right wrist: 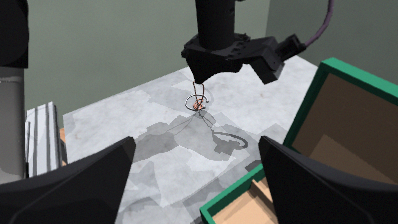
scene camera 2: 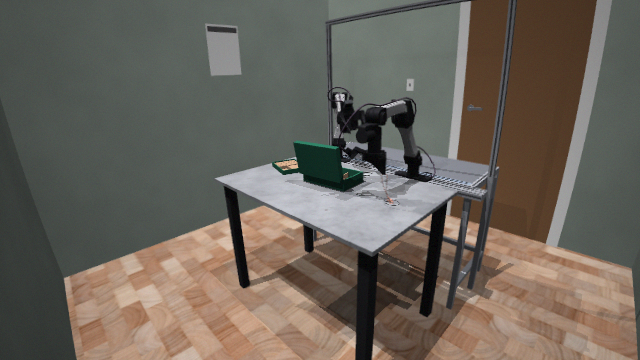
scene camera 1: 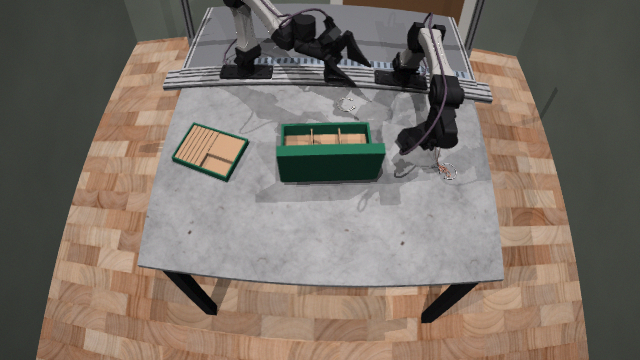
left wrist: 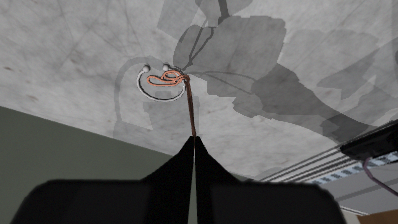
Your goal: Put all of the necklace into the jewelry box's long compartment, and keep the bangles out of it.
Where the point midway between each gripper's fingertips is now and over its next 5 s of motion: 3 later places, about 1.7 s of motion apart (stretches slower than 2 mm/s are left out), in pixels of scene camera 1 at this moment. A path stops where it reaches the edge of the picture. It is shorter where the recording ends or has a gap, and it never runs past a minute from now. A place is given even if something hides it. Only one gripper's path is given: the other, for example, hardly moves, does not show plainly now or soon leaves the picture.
The right gripper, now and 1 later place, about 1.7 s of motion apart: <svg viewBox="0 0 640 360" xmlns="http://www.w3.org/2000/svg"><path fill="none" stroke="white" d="M363 75L276 25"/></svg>
